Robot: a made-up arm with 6 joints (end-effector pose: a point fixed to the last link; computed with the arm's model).
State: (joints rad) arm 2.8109 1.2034 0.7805 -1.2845 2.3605 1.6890
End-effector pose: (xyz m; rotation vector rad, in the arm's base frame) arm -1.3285 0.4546 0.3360 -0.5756 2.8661 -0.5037
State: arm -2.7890 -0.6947 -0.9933 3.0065 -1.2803 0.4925
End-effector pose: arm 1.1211 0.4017 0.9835 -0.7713 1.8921 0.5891
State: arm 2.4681 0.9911 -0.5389 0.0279 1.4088 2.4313
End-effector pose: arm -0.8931 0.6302 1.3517 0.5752 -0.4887 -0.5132
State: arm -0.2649 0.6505 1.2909 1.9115 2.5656 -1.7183
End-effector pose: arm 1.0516 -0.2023 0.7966 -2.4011 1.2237 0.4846
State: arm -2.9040 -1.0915 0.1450 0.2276 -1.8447 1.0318
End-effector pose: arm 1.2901 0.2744 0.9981 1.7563 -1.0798 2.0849
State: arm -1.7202 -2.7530 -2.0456 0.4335 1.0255 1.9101
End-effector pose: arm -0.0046 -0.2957 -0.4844 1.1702 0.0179 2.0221
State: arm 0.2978 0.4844 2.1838 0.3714 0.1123 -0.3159
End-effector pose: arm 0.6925 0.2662 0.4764 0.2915 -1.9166 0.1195
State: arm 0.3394 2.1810 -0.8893 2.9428 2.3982 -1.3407
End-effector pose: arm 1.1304 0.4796 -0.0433 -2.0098 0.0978 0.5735
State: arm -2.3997 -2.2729 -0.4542 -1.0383 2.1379 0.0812
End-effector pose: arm 0.7046 0.6606 -0.8184 0.7365 0.4478 -1.1492
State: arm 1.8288 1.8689 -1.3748 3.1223 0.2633 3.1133
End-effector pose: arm -0.3761 1.1272 0.5987 -1.5547 1.2380 1.2164
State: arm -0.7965 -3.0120 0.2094 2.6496 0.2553 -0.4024
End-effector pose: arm -0.2597 0.3030 -1.2656 -2.0857 0.0910 -2.1141
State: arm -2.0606 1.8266 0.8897 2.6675 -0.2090 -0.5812
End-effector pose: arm -0.5254 -1.0047 -0.6000 1.6050 -0.6475 1.4461
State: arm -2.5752 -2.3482 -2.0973 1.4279 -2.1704 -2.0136
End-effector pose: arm 0.0854 0.0859 -0.4719 -1.7195 1.8542 -0.3010
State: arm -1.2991 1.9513 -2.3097 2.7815 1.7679 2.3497
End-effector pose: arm 0.1691 -0.4743 0.5019 0.2473 -1.0928 -1.2994
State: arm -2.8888 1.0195 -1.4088 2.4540 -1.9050 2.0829
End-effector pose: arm -0.5796 -0.1392 1.2708 -2.2951 0.4402 -0.2260
